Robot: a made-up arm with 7 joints.
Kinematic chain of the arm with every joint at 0, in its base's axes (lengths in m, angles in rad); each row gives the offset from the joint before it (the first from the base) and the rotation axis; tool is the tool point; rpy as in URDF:
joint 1: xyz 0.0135 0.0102 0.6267 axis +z
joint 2: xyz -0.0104 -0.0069 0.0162 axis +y
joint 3: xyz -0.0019 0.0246 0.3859 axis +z
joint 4: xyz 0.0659 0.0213 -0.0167 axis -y
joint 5: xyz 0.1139 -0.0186 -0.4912 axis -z
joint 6: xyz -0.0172 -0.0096 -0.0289 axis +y
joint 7: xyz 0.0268 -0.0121 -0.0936 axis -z
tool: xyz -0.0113 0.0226 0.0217 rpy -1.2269 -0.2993 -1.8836
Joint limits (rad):
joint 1: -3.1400..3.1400
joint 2: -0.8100..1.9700
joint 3: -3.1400..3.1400
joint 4: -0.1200..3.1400
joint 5: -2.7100..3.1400
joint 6: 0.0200..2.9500
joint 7: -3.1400..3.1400
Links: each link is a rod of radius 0.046 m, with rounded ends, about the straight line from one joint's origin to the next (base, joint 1, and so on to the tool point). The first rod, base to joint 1, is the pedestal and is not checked.
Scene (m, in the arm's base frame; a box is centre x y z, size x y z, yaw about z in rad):
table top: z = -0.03
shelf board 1: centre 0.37 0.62 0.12 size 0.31 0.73 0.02 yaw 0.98
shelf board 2: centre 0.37 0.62 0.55 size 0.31 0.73 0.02 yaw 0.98
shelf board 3: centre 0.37 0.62 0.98 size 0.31 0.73 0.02 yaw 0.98
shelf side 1: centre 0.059 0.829 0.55 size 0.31 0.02 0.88 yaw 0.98
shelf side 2: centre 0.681 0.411 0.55 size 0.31 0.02 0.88 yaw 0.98
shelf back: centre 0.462 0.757 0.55 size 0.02 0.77 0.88 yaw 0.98
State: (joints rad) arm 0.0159 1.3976 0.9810 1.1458 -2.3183 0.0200 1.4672
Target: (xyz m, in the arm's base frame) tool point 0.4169 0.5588 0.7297
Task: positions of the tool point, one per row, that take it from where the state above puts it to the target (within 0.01 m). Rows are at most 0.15 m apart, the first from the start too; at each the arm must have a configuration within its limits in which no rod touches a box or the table.
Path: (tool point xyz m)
1: 0.2707 0.5121 0.3553
2: 0.2679 0.4526 0.3891
3: 0.2640 0.4019 0.4471
4: 0.2594 0.3517 0.5213
5: 0.2481 0.2973 0.6029
6: 0.2216 0.2408 0.6823
7: 0.2463 0.2609 0.6717
8: 0.2624 0.2874 0.6879
9: 0.2595 0.3242 0.7297
10: 0.3312 0.3940 0.7195
11: 0.3846 0.4738 0.7156
12: 0.4169 0.5588 0.7297

